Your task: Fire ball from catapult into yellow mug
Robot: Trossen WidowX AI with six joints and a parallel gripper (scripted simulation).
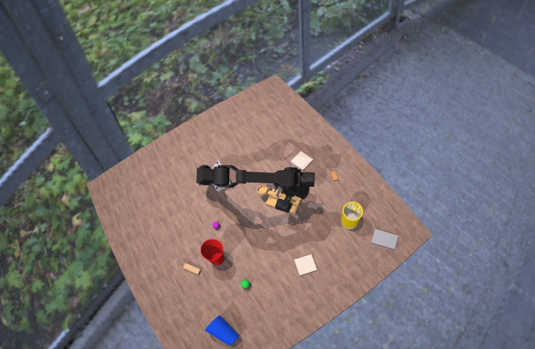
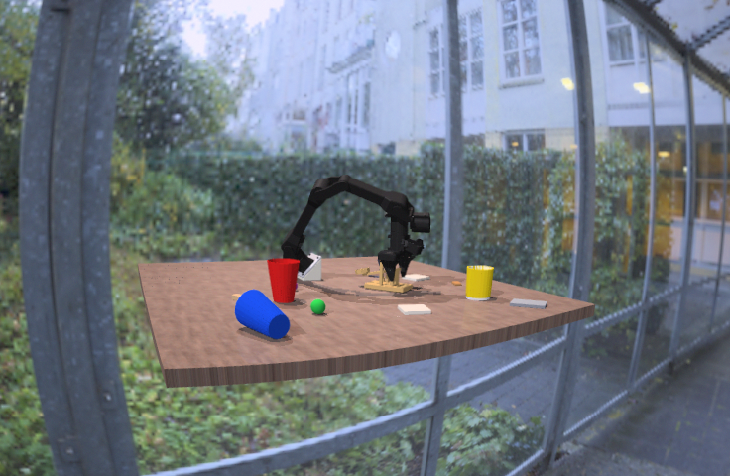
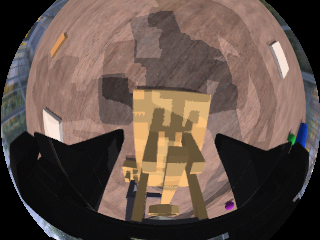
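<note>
The purple ball lies 340 mm to the right of my gripper tip, 80 mm behind it and 20 mm below it. The rest, counted from my gripper tip: wooden catapult (60 mm behind, 40 mm to the right, 10 mm above); red cup (410 mm to the right, 60 mm ahead, 10 mm below); yellow mug (220 mm ahead, 180 mm to the left, 10 mm below).
</note>
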